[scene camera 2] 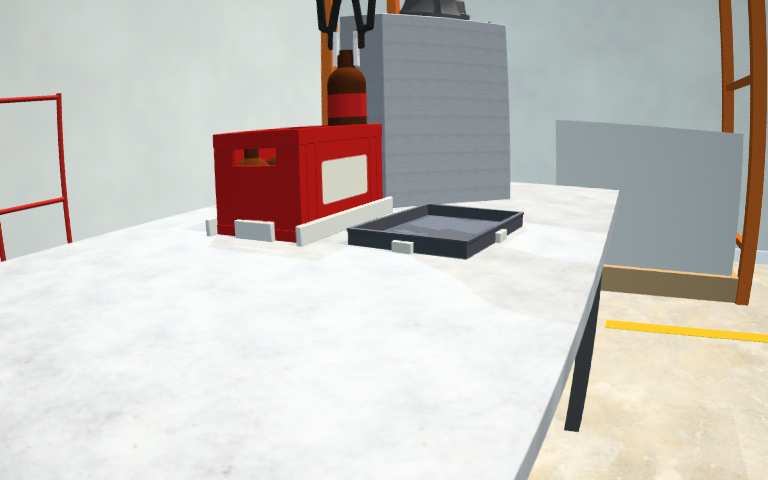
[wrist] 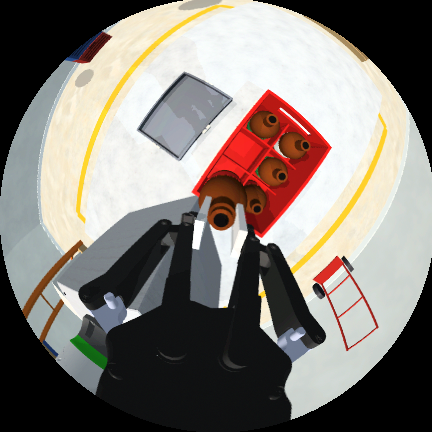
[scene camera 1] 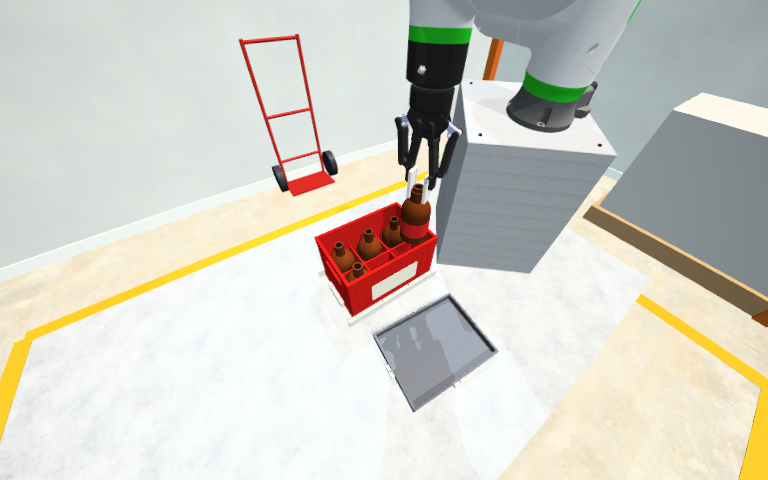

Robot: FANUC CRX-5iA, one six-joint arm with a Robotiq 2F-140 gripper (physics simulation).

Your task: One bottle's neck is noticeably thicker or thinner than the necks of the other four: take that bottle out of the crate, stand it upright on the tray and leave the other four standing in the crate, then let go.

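Seen in the pictures: gripper, fingertip midpoint: (scene camera 2: 346, 66) (wrist: 221, 210) (scene camera 1: 417, 197); arm's base, origin of the base link: (scene camera 2: 429, 18) (scene camera 1: 537, 115).
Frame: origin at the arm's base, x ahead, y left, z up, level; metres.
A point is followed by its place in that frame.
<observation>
My gripper (scene camera 1: 417, 183) @(x 0.317, y 0.007, z -0.147 m) (scene camera 2: 346, 49) (wrist: 221, 210) @(x 0.317, y 0.007, z -0.147 m) is shut on the neck of a brown bottle with a red label (scene camera 1: 415, 212) @(x 0.336, y 0.034, z -0.165 m) (scene camera 2: 346, 93) @(x 0.346, y 0.032, z -0.203 m) (wrist: 223, 194) @(x 0.333, y 0.020, z -0.152 m). The bottle hangs upright over the near right corner compartment of the red crate (scene camera 1: 362, 294) @(x 0.500, y 0.092, z -0.330 m) (scene camera 2: 257, 195) @(x 0.549, y 0.013, z -0.367 m) (wrist: 296, 200) @(x 0.414, y -0.112, z -0.263 m); in scene camera 2 its lower end is hidden behind the crate's rim. The other four brown bottles stand in the crate; in the wrist view they are a first (wrist: 264, 124) @(x 0.478, y 0.045, z -0.303 m), a second (wrist: 292, 145) @(x 0.499, y -0.034, z -0.311 m), a third (wrist: 272, 171) @(x 0.417, y -0.046, z -0.304 m) and a fourth (wrist: 256, 196) @(x 0.349, y -0.067, z -0.312 m), partly hidden. The dark grey tray (scene camera 1: 434, 382) @(x 0.413, y 0.321, z -0.433 m) (scene camera 2: 407, 247) @(x 0.502, y 0.269, z -0.429 m) (wrist: 159, 144) @(x 0.250, y 0.224, z -0.420 m) lies beside the crate and holds no bottle.
Low pale strips (scene camera 1: 390, 298) @(x 0.420, y 0.089, z -0.411 m) (scene camera 2: 345, 220) @(x 0.423, y 0.090, z -0.422 m) run along the crate's foot. The grey robot pedestal (scene camera 1: 504, 209) @(x 0.104, y 0.090, z -0.189 m) (scene camera 2: 444, 113) @(x 0.101, y 0.092, z -0.243 m) stands behind the crate. A red hand truck (scene camera 1: 311, 183) (wrist: 329, 270) stands on the floor by the wall.
</observation>
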